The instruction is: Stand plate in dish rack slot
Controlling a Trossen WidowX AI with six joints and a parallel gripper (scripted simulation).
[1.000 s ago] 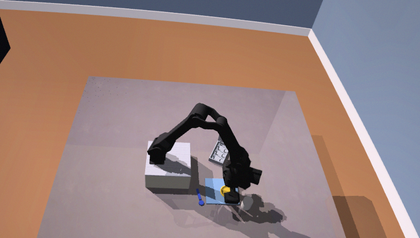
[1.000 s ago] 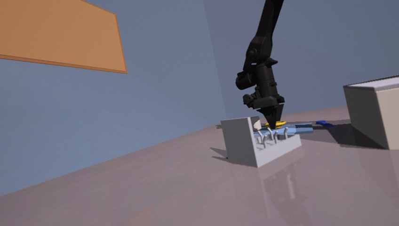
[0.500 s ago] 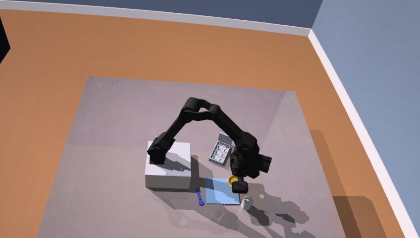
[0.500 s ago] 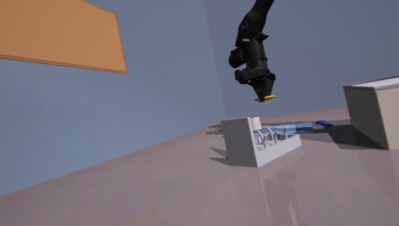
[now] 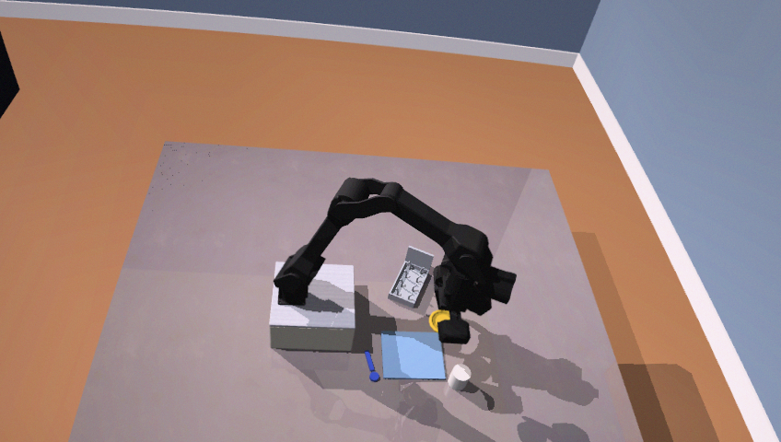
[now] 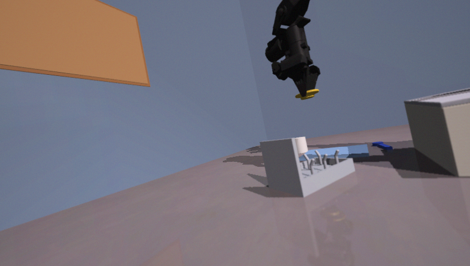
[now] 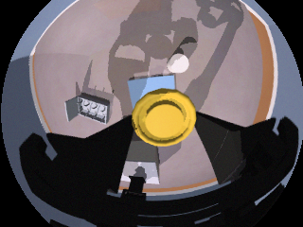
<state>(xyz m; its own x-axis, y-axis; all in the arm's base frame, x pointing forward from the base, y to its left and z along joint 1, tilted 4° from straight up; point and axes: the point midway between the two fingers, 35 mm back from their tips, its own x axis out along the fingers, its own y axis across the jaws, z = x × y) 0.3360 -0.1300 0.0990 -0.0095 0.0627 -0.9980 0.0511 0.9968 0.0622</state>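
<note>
The dish rack lies 230 mm to the left of my gripper tip, 150 mm below it and 30 mm behind it. Round my gripper tip: yellow plate 10 mm above; white cup 140 mm below, 70 mm ahead, 50 mm to the right; light blue mat 170 mm below, 40 mm behind, 20 mm to the left.
</note>
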